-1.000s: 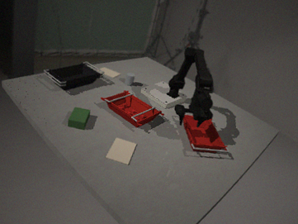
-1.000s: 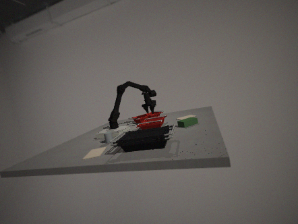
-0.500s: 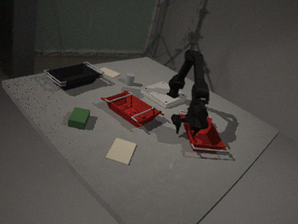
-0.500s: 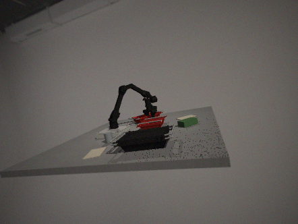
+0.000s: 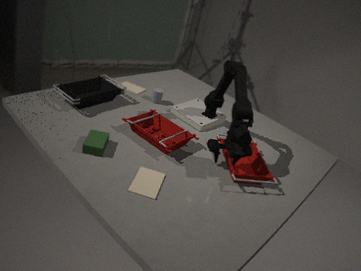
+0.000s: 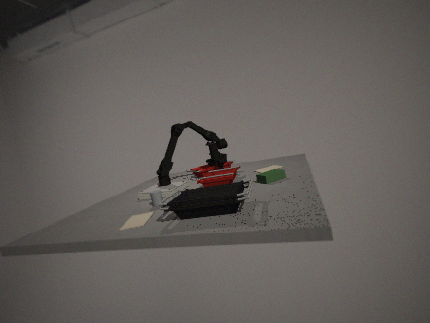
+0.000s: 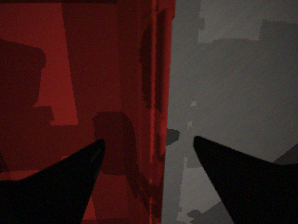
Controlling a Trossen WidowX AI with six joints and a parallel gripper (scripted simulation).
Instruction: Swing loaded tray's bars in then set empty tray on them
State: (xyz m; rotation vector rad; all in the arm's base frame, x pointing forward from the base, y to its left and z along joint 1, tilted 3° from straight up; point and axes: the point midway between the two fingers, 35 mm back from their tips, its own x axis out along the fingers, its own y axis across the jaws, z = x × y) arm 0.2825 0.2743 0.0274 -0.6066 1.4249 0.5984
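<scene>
Now: gripper tip 6 cm past the red tray, 6 cm to the right of it and 3 cm below it. Also, from my gripper tip: green block: 36 cm ahead, 40 cm to the right, 1 cm above; then grey cylinder: 19 cm behind, 57 cm to the right, 2 cm above.
</scene>
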